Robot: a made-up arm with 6 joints.
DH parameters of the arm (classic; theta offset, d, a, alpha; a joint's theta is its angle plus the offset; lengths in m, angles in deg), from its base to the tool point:
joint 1: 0 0.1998 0 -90
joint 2: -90 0 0.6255 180
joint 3: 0 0 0 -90
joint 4: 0 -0.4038 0 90
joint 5: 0 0.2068 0 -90
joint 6: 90 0 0 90
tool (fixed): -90 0 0 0
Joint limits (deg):
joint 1: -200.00..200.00
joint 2: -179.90..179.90
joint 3: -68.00..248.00
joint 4: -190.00..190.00
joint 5: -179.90..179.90
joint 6: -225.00..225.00
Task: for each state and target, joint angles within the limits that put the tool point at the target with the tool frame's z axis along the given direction. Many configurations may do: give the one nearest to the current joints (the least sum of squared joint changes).
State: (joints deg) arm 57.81 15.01 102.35 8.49 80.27 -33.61
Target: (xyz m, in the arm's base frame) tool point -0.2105 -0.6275 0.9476 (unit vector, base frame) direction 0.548 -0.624 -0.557
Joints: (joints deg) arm 56.04 -24.57 115.03 31.71 74.53 -78.02
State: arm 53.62 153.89 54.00 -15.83 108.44 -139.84
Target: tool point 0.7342 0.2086 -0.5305 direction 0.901 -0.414 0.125
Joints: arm 29.79 135.01 77.83 27.32 120.09 -103.87
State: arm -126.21 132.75 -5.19 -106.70 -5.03 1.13
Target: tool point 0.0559 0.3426 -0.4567 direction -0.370 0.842 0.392
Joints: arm -89.79 170.25 21.56 -106.04 -42.38 -39.93
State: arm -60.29 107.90 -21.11 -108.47 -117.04 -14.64
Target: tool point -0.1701 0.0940 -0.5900 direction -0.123 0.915 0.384
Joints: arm -54.87 159.30 31.67 -65.73 -165.38 -39.05
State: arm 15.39 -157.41 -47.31 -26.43 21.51 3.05
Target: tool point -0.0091 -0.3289 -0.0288 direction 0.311 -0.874 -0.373
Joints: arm 54.69 -169.02 -43.68 -27.94 -0.26 -21.44
